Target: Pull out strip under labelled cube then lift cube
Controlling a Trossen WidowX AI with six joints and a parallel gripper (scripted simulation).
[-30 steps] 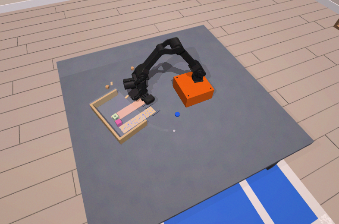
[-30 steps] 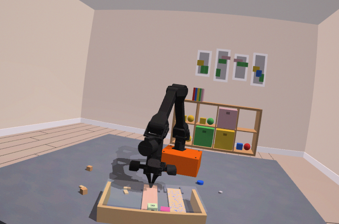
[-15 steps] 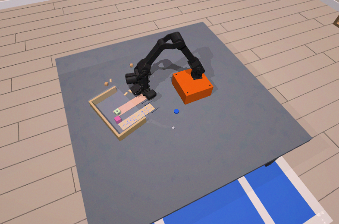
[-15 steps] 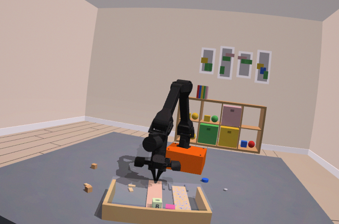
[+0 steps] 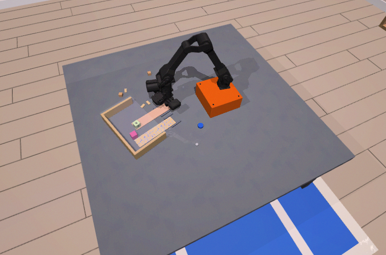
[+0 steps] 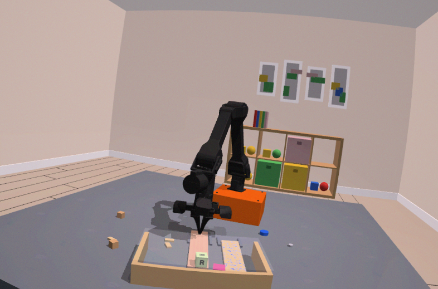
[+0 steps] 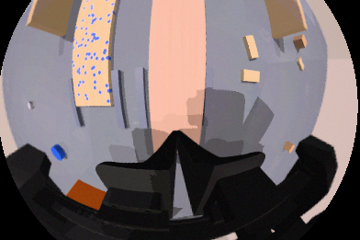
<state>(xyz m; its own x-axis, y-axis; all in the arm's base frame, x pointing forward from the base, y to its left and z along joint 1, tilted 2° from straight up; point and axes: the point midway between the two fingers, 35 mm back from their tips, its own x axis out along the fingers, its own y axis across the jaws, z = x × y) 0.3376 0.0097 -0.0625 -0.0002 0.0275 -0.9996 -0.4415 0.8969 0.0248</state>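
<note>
The labelled cube lies 180 mm ahead of my gripper tip, 100 mm to the left of it and 10 mm above it. Also, from my gripper tip: pink cube 210 mm ahead, 160 mm to the left, 10 mm above; then blue disc 150 mm behind, 180 mm to the left; then small white disc 100 mm behind, 290 mm to the left.
</note>
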